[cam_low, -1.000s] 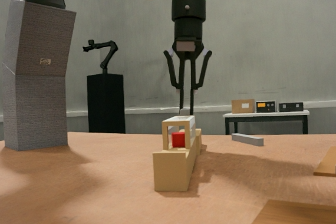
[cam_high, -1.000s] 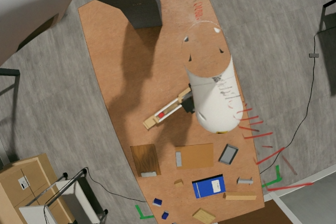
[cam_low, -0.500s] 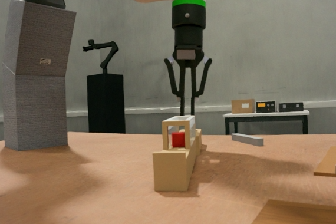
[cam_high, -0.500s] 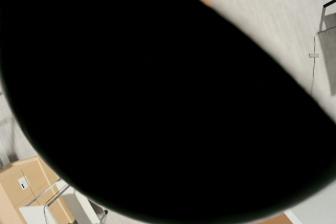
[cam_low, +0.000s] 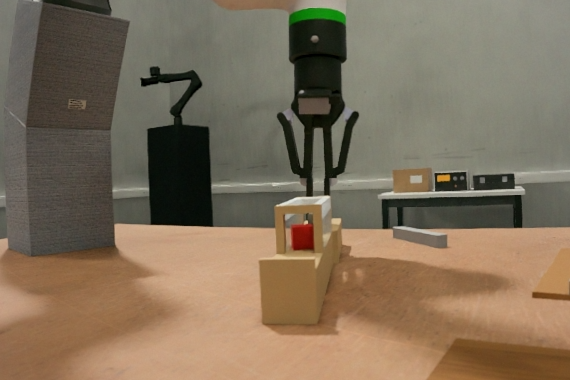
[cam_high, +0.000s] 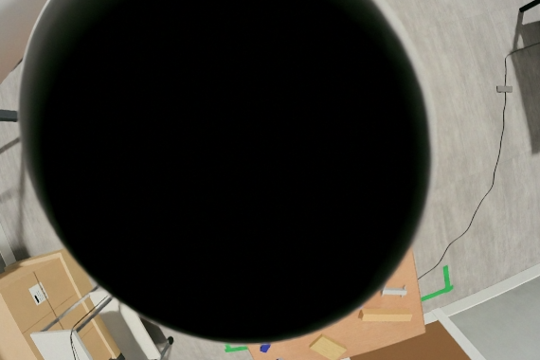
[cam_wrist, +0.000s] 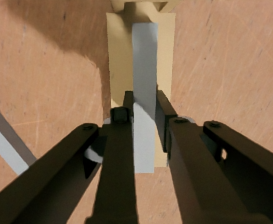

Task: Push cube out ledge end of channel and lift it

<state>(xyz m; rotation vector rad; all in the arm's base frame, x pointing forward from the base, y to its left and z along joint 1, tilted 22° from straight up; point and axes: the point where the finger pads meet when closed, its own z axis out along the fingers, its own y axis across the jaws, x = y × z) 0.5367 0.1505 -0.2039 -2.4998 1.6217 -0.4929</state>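
The grey bar lies 3 cm below my hand. Also, from my hand: thin grey stick 13 cm to the left, 12 cm ahead, 7 cm below; then red cube 20 cm to the right, 9 cm ahead, 3 cm below; then channel 15 cm to the right, 7 cm ahead, 3 cm below.
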